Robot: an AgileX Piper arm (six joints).
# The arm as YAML. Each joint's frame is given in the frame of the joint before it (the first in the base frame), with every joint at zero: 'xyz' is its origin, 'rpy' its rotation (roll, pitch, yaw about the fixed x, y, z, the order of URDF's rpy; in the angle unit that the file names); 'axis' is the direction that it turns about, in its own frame. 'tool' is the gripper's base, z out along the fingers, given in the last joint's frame.
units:
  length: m
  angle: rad
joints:
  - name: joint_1
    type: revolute
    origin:
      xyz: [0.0, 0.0, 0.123]
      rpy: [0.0, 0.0, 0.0]
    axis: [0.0, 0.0, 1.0]
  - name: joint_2
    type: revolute
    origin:
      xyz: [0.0, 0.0, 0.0]
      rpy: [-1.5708, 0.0, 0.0]
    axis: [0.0, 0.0, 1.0]
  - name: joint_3
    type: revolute
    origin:
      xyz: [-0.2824, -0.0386, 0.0]
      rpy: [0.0, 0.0, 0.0]
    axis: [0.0, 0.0, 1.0]
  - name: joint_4
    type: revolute
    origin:
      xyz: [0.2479, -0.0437, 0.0]
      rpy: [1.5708, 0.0, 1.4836]
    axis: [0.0, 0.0, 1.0]
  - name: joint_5
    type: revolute
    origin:
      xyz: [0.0, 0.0, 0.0]
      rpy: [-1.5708, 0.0, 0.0]
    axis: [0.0, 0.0, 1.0]
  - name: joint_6
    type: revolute
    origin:
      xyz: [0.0, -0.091, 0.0]
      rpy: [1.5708, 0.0, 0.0]
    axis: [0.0, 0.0, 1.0]
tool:
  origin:
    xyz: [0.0, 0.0, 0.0]
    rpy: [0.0, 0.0, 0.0]
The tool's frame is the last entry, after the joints.
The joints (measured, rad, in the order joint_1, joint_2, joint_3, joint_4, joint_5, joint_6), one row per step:
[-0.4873, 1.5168, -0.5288, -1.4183, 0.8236, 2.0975]
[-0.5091, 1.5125, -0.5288, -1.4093, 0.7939, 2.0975]
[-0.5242, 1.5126, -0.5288, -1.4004, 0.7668, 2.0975]
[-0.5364, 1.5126, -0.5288, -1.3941, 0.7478, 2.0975]
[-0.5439, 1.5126, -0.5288, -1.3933, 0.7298, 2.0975]
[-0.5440, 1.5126, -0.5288, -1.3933, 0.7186, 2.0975]
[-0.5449, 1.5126, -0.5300, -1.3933, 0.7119, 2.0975]
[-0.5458, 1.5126, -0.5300, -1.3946, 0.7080, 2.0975]
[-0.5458, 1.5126, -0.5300, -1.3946, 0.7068, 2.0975]
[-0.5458, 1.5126, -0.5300, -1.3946, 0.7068, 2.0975]
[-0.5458, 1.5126, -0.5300, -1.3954, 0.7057, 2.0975]
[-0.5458, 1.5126, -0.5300, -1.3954, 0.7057, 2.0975]
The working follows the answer.
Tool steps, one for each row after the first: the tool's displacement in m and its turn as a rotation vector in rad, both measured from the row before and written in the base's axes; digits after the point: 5 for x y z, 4 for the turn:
[-0.00199, -0.00235, -0.00074, 0.0208, -0.0215, -0.0106]
[-0.00087, -0.00137, -0.00155, 0.0208, -0.0169, -0.0054]
[-0.00087, -0.00121, -0.00103, 0.0143, -0.0122, -0.0054]
[0.00005, -0.00063, -0.00076, 0.0107, -0.0101, 0.0029]
[0.00082, 0.00035, -0.00044, 0.0063, -0.0061, 0.0068]
[0.00060, -0.00008, -0.00001, 0.0032, -0.0047, 0.0032]
[0.00018, -0.00006, -0.00010, 0.0015, -0.0017, 0.0025]
[0.00009, 0.00004, -0.00005, 0.0007, -0.0007, 0.0007]
[0.00000, 0.00000, 0.00000, 0.0000, 0.0000, 0.0000]
[0.00011, 0.00001, -0.00001, 0.0002, -0.0003, 0.0013]
[0.00000, 0.00000, 0.00000, 0.0000, 0.0000, 0.0000]

Tool pose at each row, in the base's axes (x y z in m, rotation vector in rad; rounded; the steps above come from the unrounded poses):
[0.16940, -0.16444, 0.16937, 1.5998, 1.7909, -0.9352]
[0.16740, -0.16679, 0.16864, 1.6276, 1.7847, -0.9036]
[0.16654, -0.16816, 0.16709, 1.6490, 1.7848, -0.8740]
[0.16566, -0.16937, 0.16605, 1.6655, 1.7831, -0.8536]
[0.16571, -0.17000, 0.16530, 1.6706, 1.7859, -0.8344]
[0.16653, -0.16965, 0.16485, 1.6685, 1.7908, -0.8206]
[0.16713, -0.16972, 0.16484, 1.6678, 1.7921, -0.8122]
[0.16731, -0.16978, 0.16474, 1.6664, 1.7937, -0.8083]
[0.16740, -0.16974, 0.16469, 1.6662, 1.7943, -0.8068]
[0.16740, -0.16974, 0.16469, 1.6662, 1.7943, -0.8068]
[0.16751, -0.16973, 0.16468, 1.6650, 1.7951, -0.8057]
[0.16751, -0.16973, 0.16468, 1.6650, 1.7951, -0.8057]

